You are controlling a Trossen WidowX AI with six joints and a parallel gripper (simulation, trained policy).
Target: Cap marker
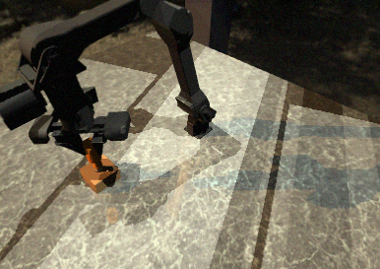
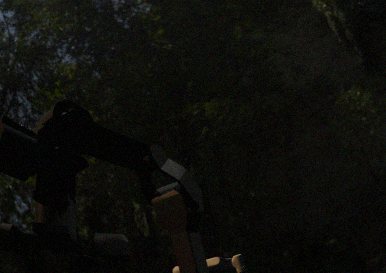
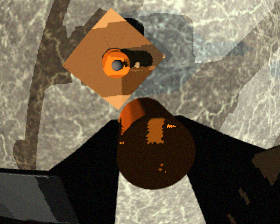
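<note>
The orange marker is 10 mm behind my gripper tip, 30 mm to the right of it and 50 mm below it. From my gripper tip the other things lie so: orange cap (10 mm above).
</note>
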